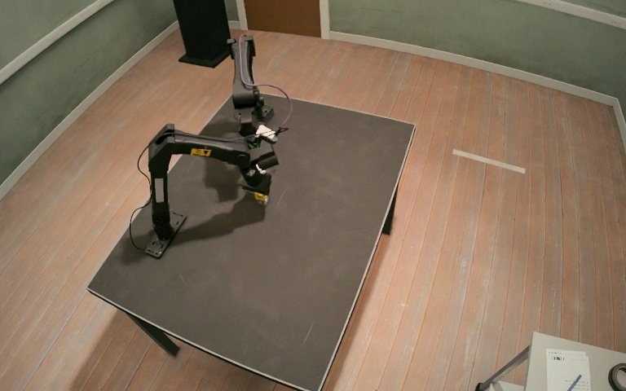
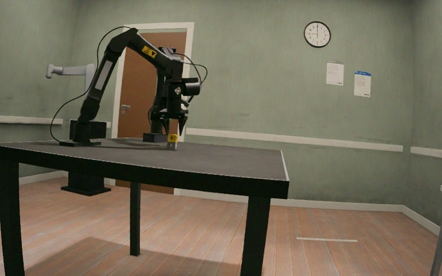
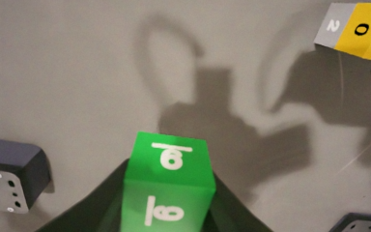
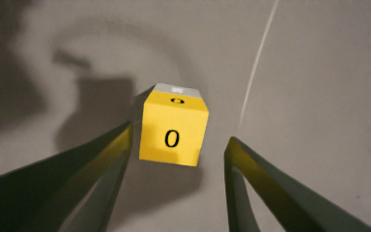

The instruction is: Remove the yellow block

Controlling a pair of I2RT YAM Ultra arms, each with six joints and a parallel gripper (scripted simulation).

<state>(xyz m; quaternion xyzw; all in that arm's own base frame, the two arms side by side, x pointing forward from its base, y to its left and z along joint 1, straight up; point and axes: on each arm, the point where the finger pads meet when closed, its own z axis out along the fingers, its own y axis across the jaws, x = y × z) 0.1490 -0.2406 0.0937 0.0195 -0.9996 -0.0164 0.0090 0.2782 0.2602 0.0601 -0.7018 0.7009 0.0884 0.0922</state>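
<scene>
My right gripper is now 20 mm above the yellow block and 10 mm past it. The rest, counted from my right hand: green block (130 mm to the left, 90 mm behind, 60 mm above).
Right now the green block is right at my left hand. Also, from my left hand: yellow block 130 mm to the right, 90 mm ahead, 80 mm below.
</scene>
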